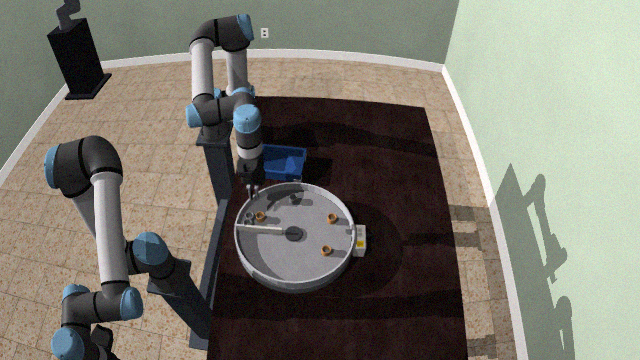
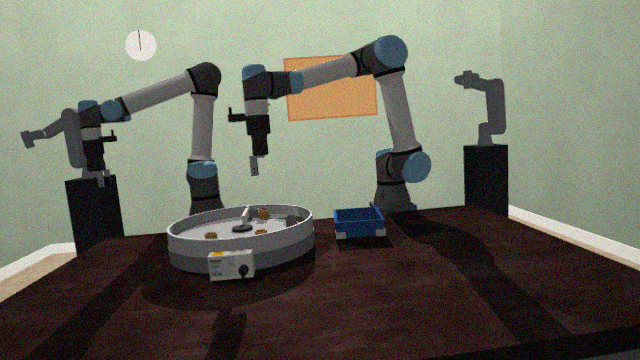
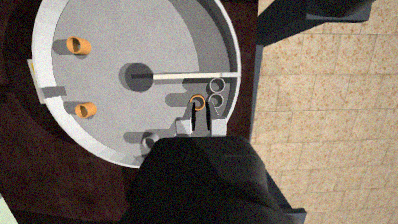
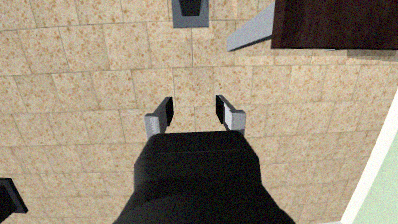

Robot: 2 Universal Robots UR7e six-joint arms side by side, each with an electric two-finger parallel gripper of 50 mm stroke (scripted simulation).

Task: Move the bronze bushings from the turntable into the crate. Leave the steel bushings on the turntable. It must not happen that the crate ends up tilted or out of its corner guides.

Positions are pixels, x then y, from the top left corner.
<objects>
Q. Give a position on a blue crate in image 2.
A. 357,222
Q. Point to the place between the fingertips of my right gripper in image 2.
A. At 105,185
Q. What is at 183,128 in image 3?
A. My left gripper.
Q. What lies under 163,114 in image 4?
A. My right gripper.
</objects>
